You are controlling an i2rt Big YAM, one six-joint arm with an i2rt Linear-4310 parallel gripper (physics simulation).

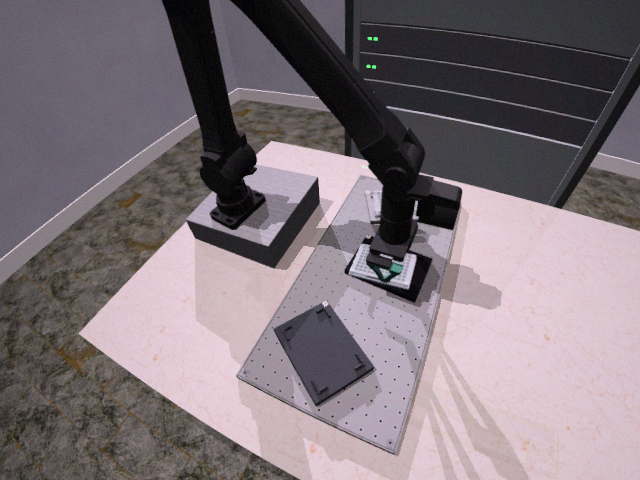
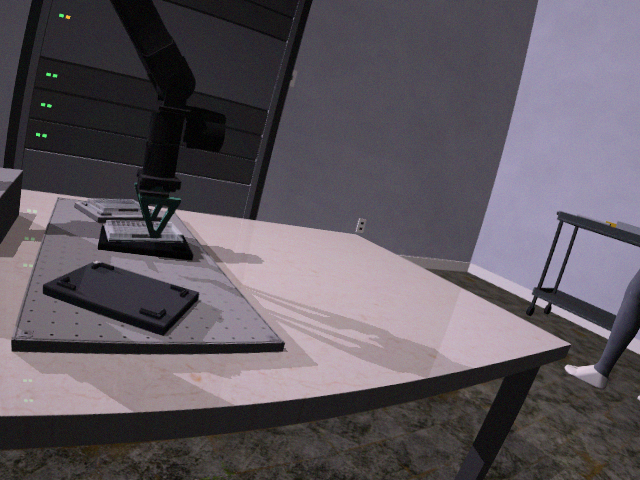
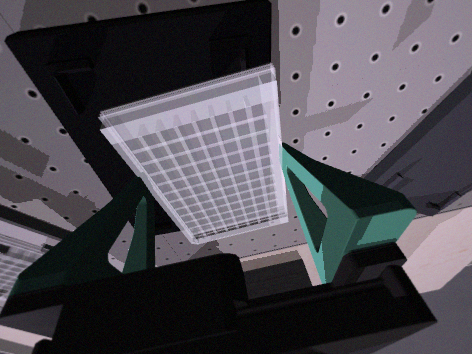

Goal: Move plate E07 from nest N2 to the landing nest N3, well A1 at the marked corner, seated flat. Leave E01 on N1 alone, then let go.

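My gripper (image 1: 385, 269) (image 2: 154, 227) (image 3: 213, 165) is shut on plate E07 (image 1: 361, 264) (image 2: 129, 230) (image 3: 206, 159), a clear well plate, with the green fingers on its two long sides. It holds the plate low over the black nest N2 (image 1: 415, 291) (image 2: 144, 250) (image 3: 152, 49); I cannot tell whether they touch. The dark grey landing nest N3 (image 1: 323, 353) (image 2: 118, 295) (image 3: 426, 148) lies empty nearer the front, with a white mark at one corner (image 1: 324, 304). Plate E01 (image 1: 372, 204) (image 2: 108, 207) (image 3: 11, 258) sits on N1 behind, partly hidden by the arm.
All nests sit on a grey perforated board (image 1: 361, 403) (image 2: 154, 335). The arm's grey pedestal (image 1: 289, 196) stands to the left. A server rack (image 1: 490, 103) stands behind the table. A cart (image 2: 569, 258) and a person's leg (image 2: 614, 335) are far right.
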